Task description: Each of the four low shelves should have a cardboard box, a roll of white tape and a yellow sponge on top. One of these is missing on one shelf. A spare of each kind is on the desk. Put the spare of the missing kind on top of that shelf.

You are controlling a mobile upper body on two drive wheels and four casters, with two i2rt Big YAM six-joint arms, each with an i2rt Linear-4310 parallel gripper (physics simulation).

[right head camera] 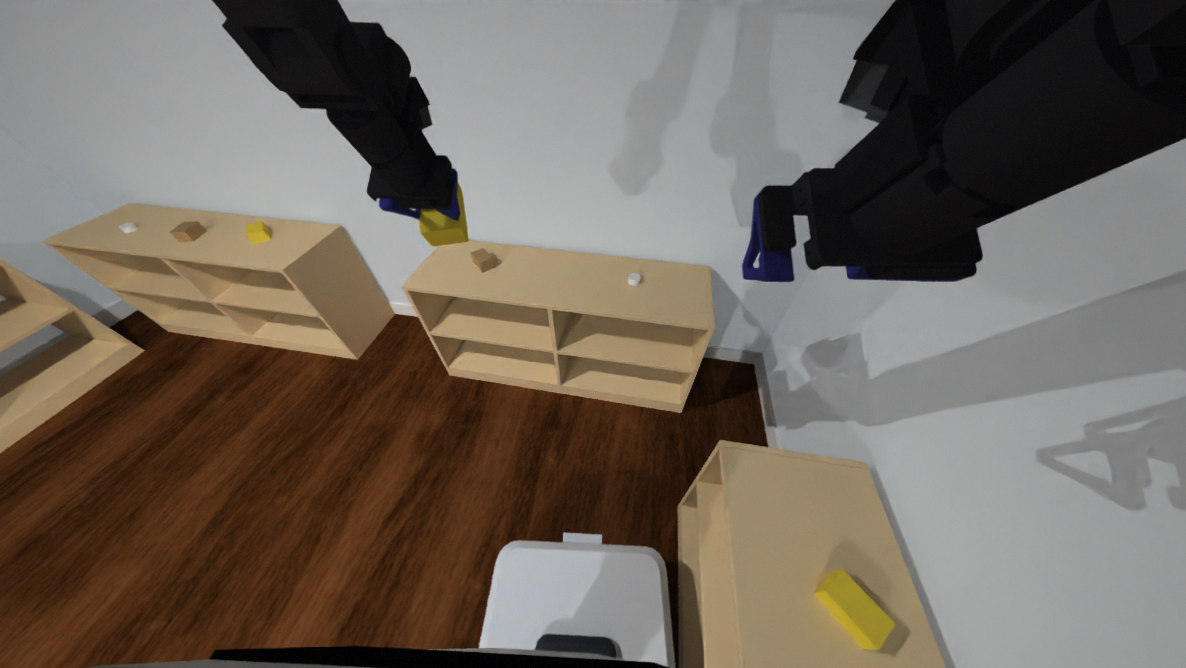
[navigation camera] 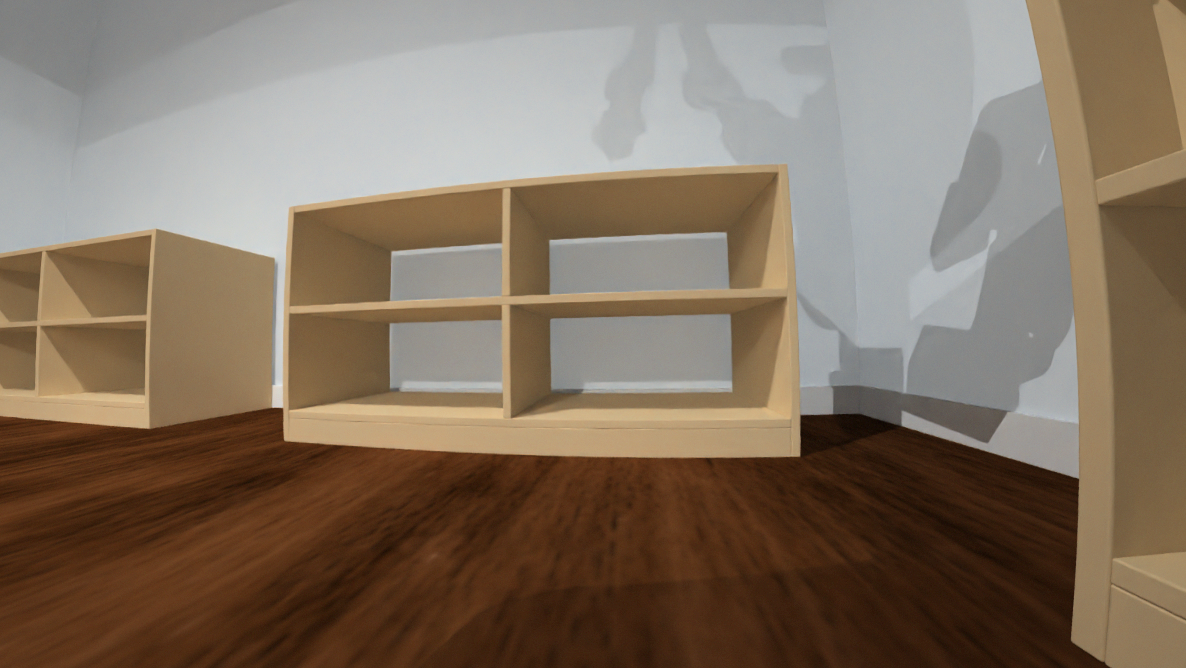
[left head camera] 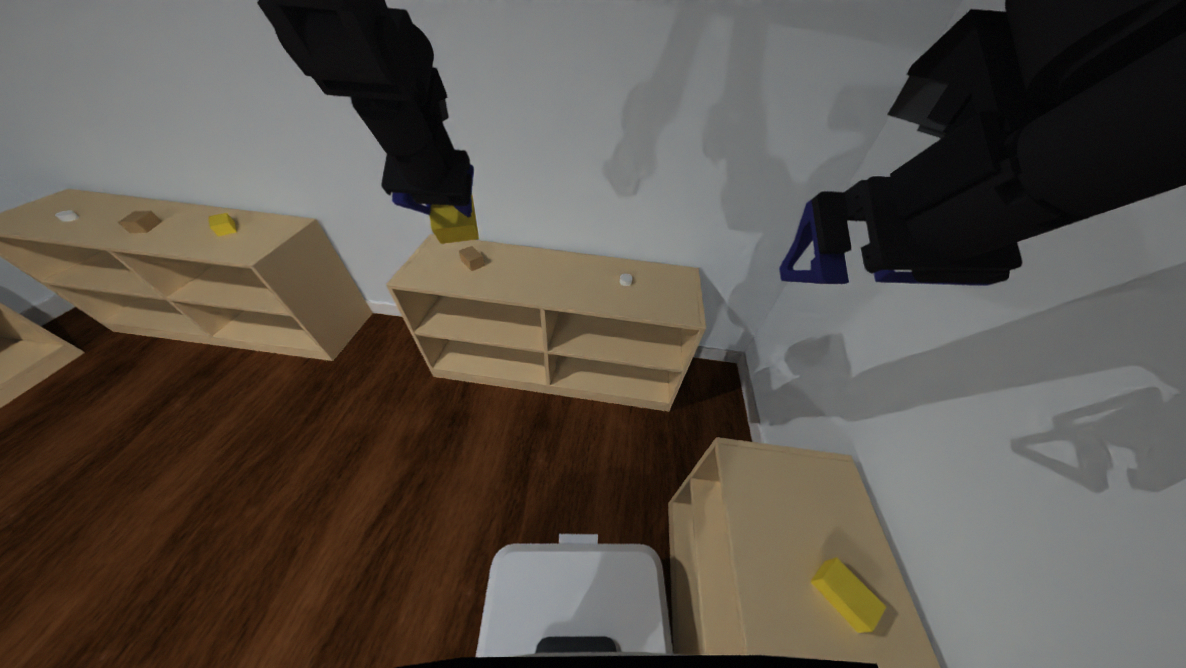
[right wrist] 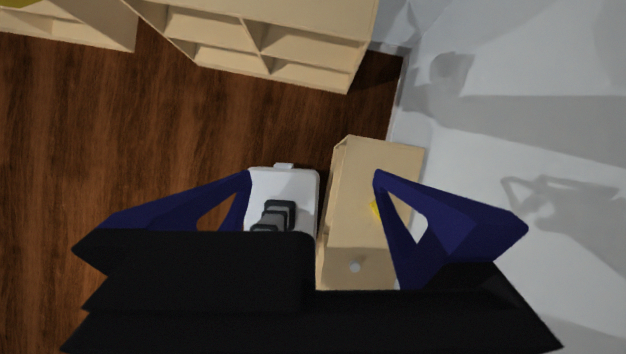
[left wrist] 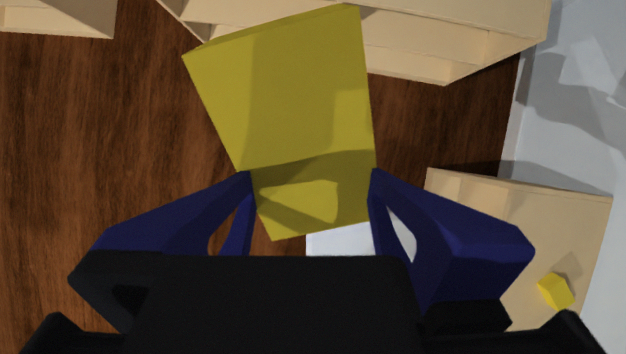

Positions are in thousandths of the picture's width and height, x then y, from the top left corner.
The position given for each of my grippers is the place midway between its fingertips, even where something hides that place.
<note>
In view: my left gripper (left head camera: 381,320), my right gripper (right head camera: 672,406), a yellow sponge (right head camera: 370,344) and a yellow sponge (left head camera: 716,893).
My left gripper also shows in the right head camera view (right head camera: 371,324) and in the left wrist view (left wrist: 499,499). My right gripper also shows in the left head camera view (left head camera: 699,411) and in the right wrist view (right wrist: 499,499).
</note>
